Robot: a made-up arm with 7 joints.
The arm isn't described. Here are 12 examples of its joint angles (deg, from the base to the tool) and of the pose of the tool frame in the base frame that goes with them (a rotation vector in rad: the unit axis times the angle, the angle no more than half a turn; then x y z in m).
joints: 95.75 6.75 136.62 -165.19 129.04 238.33 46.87
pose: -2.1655 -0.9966 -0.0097 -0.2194 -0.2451 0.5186
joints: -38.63 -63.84 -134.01 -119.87 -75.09 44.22 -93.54
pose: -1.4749 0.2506 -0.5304 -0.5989 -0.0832 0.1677
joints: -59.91 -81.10 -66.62 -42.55 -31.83 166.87 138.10
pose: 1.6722 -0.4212 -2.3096 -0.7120 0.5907 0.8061
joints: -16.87 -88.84 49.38 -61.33 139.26 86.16 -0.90
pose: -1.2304 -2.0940 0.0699 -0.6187 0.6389 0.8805
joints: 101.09 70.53 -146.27 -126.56 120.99 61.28 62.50
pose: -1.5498 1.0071 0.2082 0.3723 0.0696 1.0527
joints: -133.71 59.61 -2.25 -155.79 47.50 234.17 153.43
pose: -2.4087 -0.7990 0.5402 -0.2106 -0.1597 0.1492
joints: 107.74 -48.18 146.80 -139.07 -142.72 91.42 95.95
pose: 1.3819 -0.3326 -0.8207 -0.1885 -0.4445 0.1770
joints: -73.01 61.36 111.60 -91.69 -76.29 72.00 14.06
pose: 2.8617 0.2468 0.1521 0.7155 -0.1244 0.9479
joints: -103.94 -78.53 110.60 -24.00 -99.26 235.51 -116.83
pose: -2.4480 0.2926 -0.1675 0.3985 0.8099 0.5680
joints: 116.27 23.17 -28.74 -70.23 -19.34 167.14 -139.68
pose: -1.1544 1.5476 1.1286 -0.1062 0.7864 0.9852
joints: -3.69 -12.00 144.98 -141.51 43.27 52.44 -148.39
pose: 1.1450 -1.1685 1.7534 -0.4293 0.3152 0.4371
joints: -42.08 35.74 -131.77 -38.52 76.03 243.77 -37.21
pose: -0.5630 0.2920 0.5582 0.0790 -0.3692 1.3176
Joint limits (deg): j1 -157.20..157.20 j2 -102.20..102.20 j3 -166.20..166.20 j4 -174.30..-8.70 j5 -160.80..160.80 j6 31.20..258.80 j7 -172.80..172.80
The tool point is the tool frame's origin. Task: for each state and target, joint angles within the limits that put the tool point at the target. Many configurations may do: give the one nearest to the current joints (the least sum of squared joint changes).
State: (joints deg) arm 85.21 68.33 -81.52 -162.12 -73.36 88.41 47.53
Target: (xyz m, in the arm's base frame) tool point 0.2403 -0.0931 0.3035
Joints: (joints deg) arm 81.93 64.83 -59.42 -173.98 -73.44 92.25 47.53
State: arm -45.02 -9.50 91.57 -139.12 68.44 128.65 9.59
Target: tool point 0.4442 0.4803 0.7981
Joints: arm -37.48 -18.46 79.96 -118.07 68.01 133.11 9.59
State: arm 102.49 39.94 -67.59 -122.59 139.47 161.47 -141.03
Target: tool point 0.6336 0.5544 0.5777
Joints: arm 86.11 55.42 -62.37 -84.92 136.03 149.44 -141.03
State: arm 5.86 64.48 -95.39 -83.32 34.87 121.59 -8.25
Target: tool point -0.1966 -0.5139 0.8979
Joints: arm -13.94 52.16 -121.63 -126.25 37.33 120.65 -8.25
